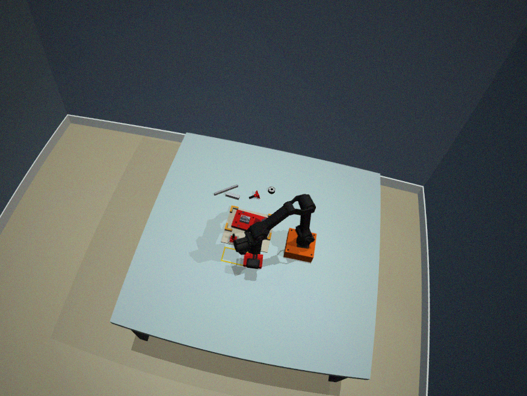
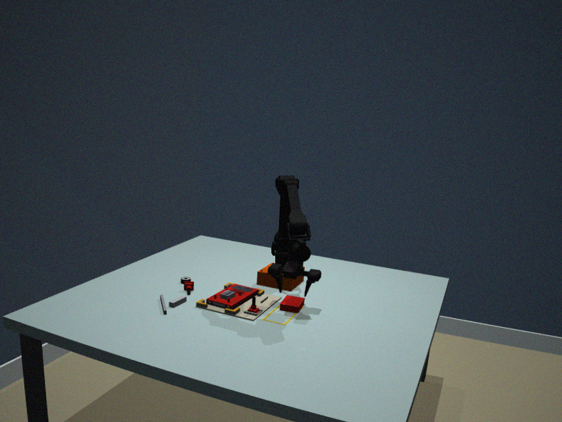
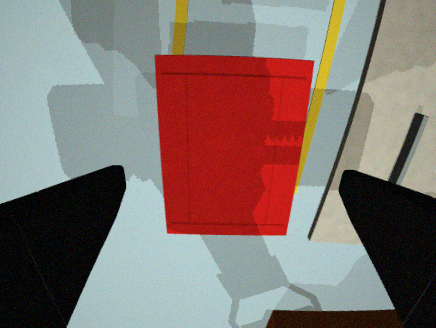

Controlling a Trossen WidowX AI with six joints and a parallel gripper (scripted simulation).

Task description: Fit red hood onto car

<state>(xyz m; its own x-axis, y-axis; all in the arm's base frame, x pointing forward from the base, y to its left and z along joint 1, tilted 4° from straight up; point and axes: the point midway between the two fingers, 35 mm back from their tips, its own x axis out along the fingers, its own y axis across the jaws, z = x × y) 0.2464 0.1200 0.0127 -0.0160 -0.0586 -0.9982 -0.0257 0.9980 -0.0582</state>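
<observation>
Right now my gripper tip is 30 mm above the red hood. Also, from my gripper tip: grey engine block: 70 mm ahead, 220 mm to the right, 30 mm below; then thin rod: 210 mm ahead, 420 mm to the right, 40 mm below; then beige jig plate: 50 mm ahead, 200 mm to the right, 40 mm below.
</observation>
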